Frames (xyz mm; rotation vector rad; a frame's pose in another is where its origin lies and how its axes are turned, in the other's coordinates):
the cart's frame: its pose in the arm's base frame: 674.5 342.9 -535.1 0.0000 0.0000 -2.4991
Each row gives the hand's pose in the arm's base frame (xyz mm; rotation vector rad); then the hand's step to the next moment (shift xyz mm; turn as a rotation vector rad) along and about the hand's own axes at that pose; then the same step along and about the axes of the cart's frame.
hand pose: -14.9 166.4 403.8 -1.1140 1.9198 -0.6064
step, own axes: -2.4 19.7 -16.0 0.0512 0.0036 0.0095
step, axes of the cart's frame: 10.5 -22.8 -4.5 0.0320 0.0295 -0.0288
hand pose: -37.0 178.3 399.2 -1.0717 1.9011 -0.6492
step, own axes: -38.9 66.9 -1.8 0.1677 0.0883 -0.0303
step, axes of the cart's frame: -24.8 -65.4 -33.2 0.1491 0.0131 -0.1201
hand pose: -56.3 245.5 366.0 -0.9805 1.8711 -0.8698
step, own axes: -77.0 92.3 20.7 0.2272 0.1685 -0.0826
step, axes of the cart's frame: -77.5 -73.2 -59.3 0.2250 -0.0373 -0.1866
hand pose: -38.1 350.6 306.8 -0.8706 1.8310 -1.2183
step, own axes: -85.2 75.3 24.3 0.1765 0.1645 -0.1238
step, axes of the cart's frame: -93.3 -37.1 -58.6 0.1981 -0.0912 -0.1611
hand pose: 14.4 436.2 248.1 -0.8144 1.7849 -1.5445
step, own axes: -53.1 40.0 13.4 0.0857 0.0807 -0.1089
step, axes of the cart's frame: -56.1 -6.5 -37.6 0.1096 -0.0910 -0.0737
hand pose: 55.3 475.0 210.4 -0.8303 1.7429 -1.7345
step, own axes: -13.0 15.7 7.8 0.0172 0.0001 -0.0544
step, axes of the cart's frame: -13.5 4.8 -16.5 0.0276 -0.0499 0.0021
